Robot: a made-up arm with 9 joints.
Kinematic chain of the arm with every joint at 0, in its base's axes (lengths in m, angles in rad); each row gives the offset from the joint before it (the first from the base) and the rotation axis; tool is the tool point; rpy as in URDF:
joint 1: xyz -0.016 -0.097 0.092 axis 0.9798 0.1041 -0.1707
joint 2: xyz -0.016 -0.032 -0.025 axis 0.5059 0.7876 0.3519
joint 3: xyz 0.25 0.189 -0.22 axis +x
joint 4: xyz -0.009 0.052 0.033 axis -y
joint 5: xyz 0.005 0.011 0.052 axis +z
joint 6: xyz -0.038 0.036 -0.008 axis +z
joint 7: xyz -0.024 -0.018 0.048 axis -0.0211 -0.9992 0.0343
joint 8: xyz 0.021 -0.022 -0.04 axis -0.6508 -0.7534 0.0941
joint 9: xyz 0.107 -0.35 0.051 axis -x
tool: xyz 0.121 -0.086 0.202 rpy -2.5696 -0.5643 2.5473
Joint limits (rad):
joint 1: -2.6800..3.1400
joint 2: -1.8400..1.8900
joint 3: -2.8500..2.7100
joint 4: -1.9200..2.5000
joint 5: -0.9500..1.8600
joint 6: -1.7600..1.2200
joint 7: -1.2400..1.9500
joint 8: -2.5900..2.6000
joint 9: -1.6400..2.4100
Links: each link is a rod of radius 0.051 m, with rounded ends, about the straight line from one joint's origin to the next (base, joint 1, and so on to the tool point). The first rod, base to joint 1, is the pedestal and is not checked.
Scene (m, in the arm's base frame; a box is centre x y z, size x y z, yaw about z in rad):
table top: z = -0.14
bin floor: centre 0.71 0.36 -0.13 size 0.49 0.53 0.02 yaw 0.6
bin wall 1: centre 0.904 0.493 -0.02 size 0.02 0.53 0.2 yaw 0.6
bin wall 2: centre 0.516 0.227 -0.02 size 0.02 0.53 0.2 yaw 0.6
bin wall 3: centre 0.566 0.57 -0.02 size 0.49 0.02 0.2 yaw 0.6
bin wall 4: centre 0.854 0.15 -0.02 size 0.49 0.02 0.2 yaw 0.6
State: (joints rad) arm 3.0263 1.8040 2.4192 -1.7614 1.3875 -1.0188 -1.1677 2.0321 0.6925
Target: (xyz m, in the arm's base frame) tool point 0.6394 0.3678 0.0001
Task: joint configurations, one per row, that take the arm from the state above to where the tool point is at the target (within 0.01 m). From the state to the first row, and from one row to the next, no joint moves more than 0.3 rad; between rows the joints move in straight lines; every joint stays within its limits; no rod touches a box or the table.
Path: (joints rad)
1: 2.8758 1.5446 2.3952 -1.7236 1.3505 -1.0339 -1.1309 2.0970 0.6164
2: 2.7254 1.2851 2.3713 -1.6859 1.3136 -1.0490 -1.0941 2.1620 0.5403
3: 2.5749 1.0257 2.3473 -1.6481 1.2766 -1.0641 -1.0573 2.2269 0.4642
4: 2.4245 0.7662 2.3234 -1.6104 1.2396 -1.0792 -1.0206 2.2919 0.3882
5: 2.2740 0.5068 2.2994 -1.5726 1.2027 -1.0943 -0.9838 2.3568 0.3121
6: 2.1235 0.2473 2.2754 -1.5349 1.1657 -1.1094 -0.9470 2.4218 0.2360

